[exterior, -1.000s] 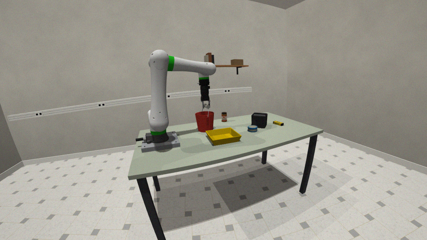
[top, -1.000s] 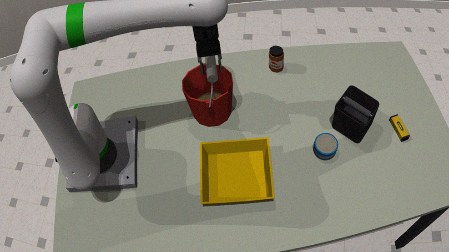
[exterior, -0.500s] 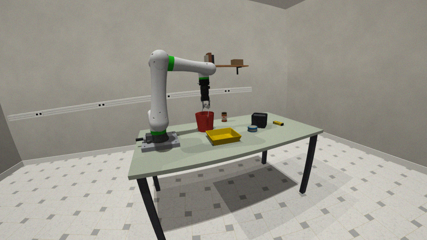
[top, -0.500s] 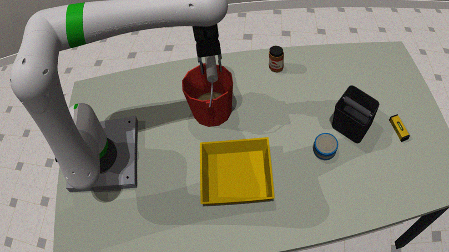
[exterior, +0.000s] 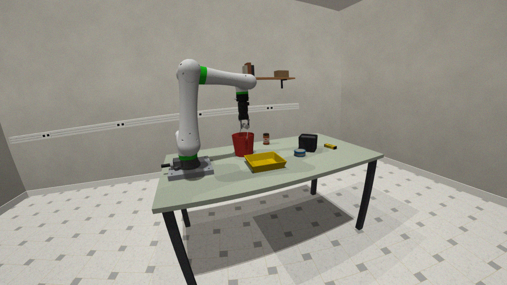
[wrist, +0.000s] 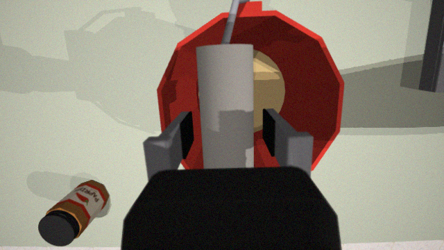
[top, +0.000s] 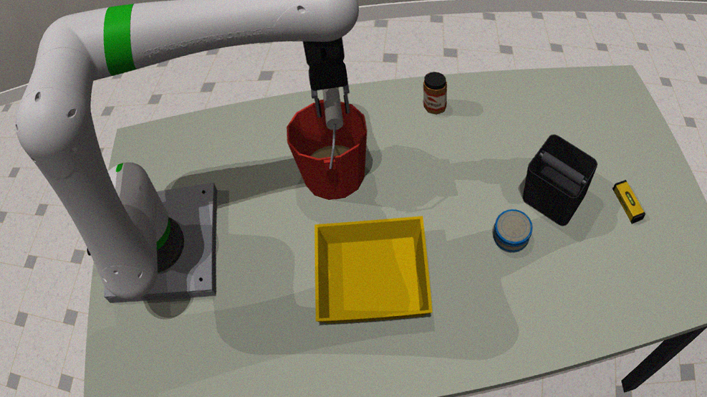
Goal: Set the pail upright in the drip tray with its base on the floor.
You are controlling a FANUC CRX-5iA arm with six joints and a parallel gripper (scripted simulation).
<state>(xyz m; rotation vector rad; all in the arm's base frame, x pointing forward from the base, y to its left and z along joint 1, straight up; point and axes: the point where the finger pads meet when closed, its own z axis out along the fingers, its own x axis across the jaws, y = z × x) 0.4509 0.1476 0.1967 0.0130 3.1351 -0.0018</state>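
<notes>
Right now my hand is 10 mm past the pail handle and 30 mm above it. The rest, counted from my hand: red pail 10 mm behind, 90 mm below; yellow drip tray 30 mm ahead, 280 mm to the right, 210 mm below; jar 250 mm ahead, 180 mm to the left, 180 mm below.
</notes>
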